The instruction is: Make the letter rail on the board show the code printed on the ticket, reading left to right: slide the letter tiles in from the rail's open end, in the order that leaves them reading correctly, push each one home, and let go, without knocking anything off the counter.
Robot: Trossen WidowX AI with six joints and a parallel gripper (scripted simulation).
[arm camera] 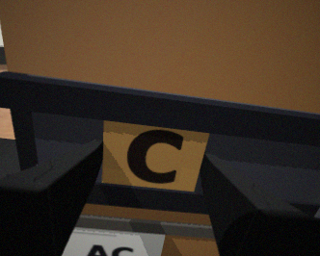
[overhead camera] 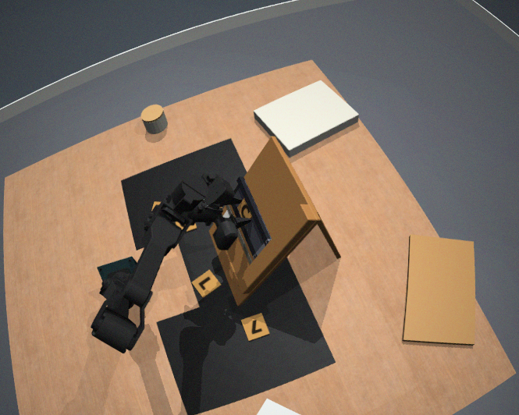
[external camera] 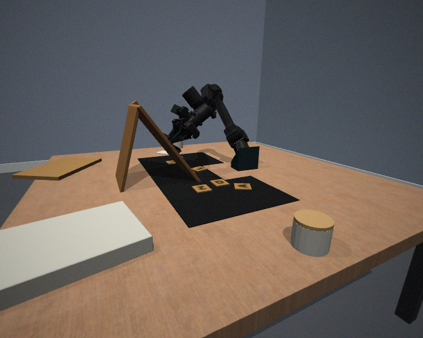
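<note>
My gripper tip is now 80 mm above the white ticket, 50 mm past it and 20 mm to the right of it. Also, from my gripper tip: flat tan panel (420 mm ahead, 330 mm to the right, 150 mm below); black mat (160 mm behind, 150 mm below, 20 mm to the right); tile (150 mm to the left, 150 mm below, 80 mm behind).
</note>
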